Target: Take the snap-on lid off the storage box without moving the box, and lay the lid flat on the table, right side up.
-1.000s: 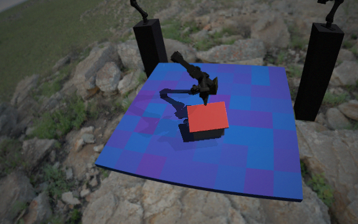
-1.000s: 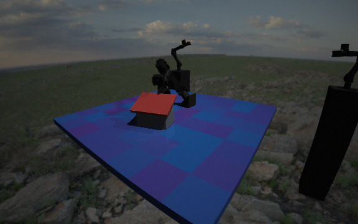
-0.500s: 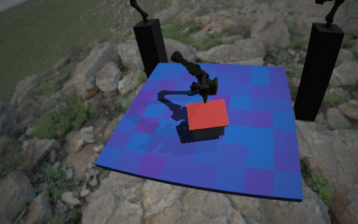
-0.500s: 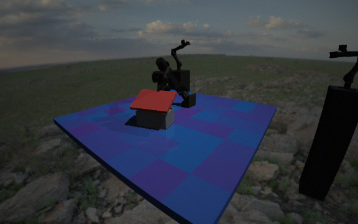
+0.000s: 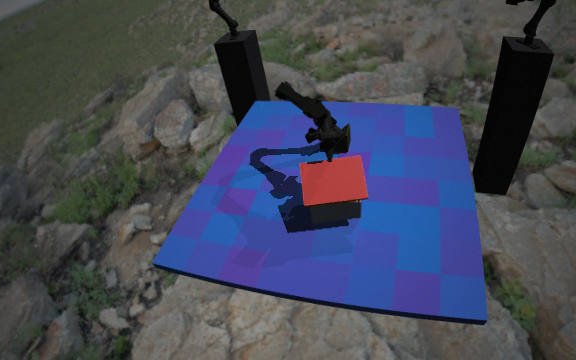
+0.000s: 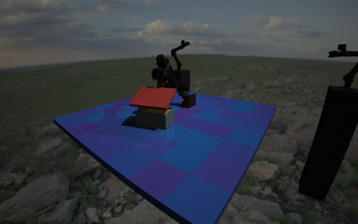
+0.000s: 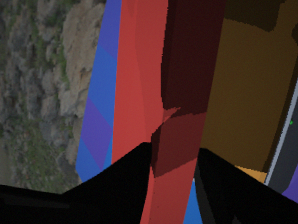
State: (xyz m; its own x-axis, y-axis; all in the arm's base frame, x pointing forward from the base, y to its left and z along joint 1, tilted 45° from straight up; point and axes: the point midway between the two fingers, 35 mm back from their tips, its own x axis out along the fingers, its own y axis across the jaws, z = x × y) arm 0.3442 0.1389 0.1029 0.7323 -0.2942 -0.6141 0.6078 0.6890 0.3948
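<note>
The red lid lies 7 cm ahead of my gripper tip, 2 cm to the left of it and 3 cm below it. Round my gripper tip: storage box (5 cm ahead, 2 cm to the left, 16 cm below).
</note>
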